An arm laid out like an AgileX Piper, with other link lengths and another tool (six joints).
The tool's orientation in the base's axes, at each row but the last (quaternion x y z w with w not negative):
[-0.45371, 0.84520, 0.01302, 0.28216]
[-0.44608, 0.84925, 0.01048, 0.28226]
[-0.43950, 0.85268, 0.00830, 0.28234]
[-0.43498, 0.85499, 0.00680, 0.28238]
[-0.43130, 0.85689, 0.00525, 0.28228]
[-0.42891, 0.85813, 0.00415, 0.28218]
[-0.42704, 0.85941, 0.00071, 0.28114]
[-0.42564, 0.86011, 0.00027, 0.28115]
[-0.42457, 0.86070, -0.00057, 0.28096]
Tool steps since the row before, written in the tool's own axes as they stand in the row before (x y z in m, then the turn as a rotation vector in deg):
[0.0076, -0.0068, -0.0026, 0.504, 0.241, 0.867]
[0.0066, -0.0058, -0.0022, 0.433, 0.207, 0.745]
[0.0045, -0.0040, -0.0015, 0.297, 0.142, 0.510]
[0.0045, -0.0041, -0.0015, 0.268, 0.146, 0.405]
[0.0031, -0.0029, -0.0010, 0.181, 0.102, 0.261]
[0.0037, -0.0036, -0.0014, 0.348, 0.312, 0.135]
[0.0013, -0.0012, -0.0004, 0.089, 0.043, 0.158]
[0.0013, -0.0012, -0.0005, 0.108, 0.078, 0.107]
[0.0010, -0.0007, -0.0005, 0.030, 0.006, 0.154]
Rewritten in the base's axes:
[0.0008, -0.0105, 0.0001, 0.000, 0.000, -1.031]
[0.0005, -0.0090, 0.0000, 0.000, 0.000, -0.886]
[0.0003, -0.0062, 0.0000, 0.000, 0.000, -0.607]
[0.0003, -0.0063, 0.0000, -0.040, -0.003, -0.506]
[0.0002, -0.0044, 0.0000, -0.035, -0.003, -0.332]
[0.0002, -0.0053, 0.0002, -0.330, -0.025, -0.357]
[0.0001, -0.0018, 0.0000, 0.002, 0.000, -0.186]
[0.0000, -0.0018, 0.0001, -0.057, -0.004, -0.161]
[-0.0002, -0.0013, 0.0001, 0.056, 0.018, -0.146]

